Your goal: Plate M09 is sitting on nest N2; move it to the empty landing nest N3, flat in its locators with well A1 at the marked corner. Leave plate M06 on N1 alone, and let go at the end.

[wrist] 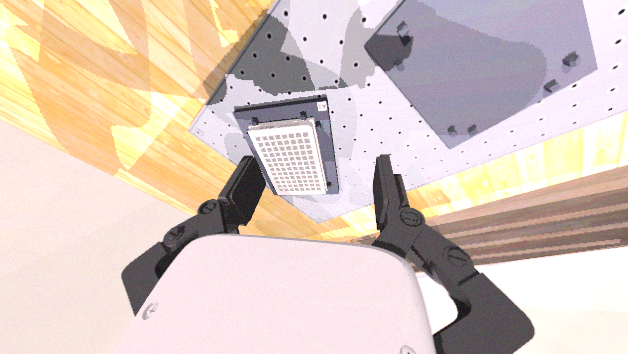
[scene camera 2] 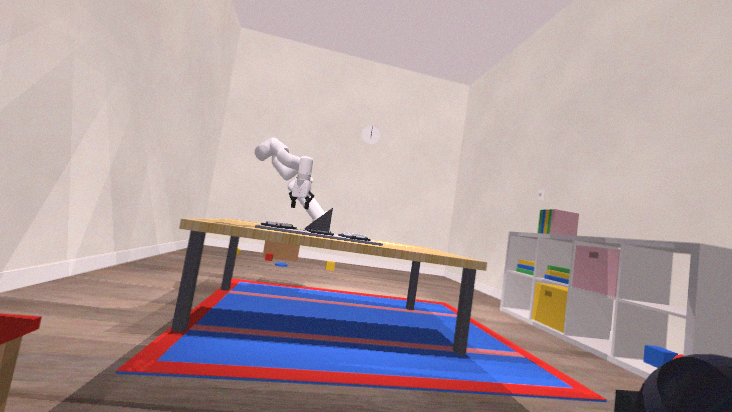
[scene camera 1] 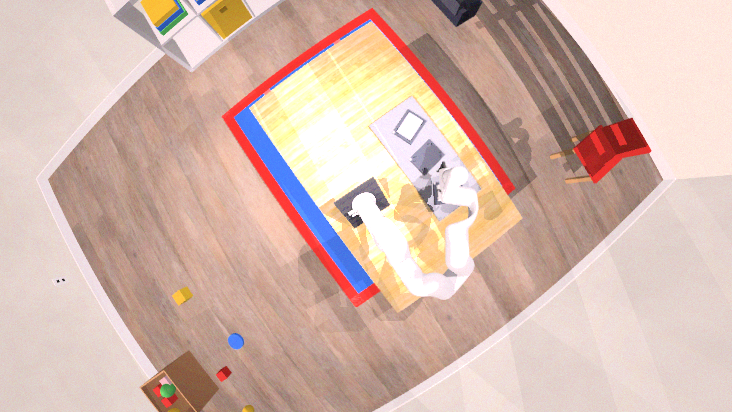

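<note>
A white well plate (wrist: 290, 160) (scene camera 2: 278, 223) lies flat in a dark nest (wrist: 328, 150) with an A1 label at its top right corner in the wrist view; the arm mostly covers it in scene camera 1. A second white plate (scene camera 1: 409, 125) (scene camera 2: 354, 236) sits in the nest at the board's far end. Between them is an empty dark sloped nest (scene camera 1: 427, 155) (scene camera 2: 321, 223) (wrist: 475, 85) with small locators. Plate and nest names are not legible. My gripper (scene camera 1: 433, 168) (scene camera 2: 300, 206) (wrist: 314, 169) is open and empty, above the board and apart from the near plate.
The nests stand on a light perforated board (scene camera 1: 387, 128) (wrist: 380, 130) on the wooden table (scene camera 1: 327, 87) (scene camera 2: 409, 250). The arm's base stands on a dark plate (scene camera 1: 380, 193). The sloped nest rises above the flat plates in scene camera 2.
</note>
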